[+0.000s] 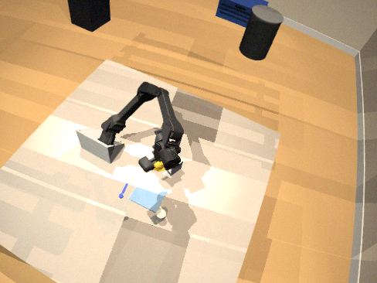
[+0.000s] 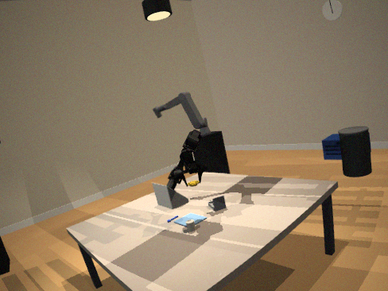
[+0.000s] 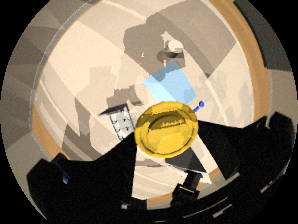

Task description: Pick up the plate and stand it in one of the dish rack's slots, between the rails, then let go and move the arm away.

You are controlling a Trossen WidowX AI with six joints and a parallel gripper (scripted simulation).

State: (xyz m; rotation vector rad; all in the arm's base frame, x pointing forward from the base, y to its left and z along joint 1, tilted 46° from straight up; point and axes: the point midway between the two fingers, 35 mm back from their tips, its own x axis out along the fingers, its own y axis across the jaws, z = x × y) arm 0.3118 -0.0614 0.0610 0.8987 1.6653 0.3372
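The grey dish rack lies 17 cm below my gripper tip, 13 cm to the left of it and 1 cm behind it. Also, from my gripper tip: white cup: 17 cm below, 14 cm to the right, 11 cm ahead; then yellow plate: 1 cm above; then light blue mat: 19 cm below, 8 cm to the right.
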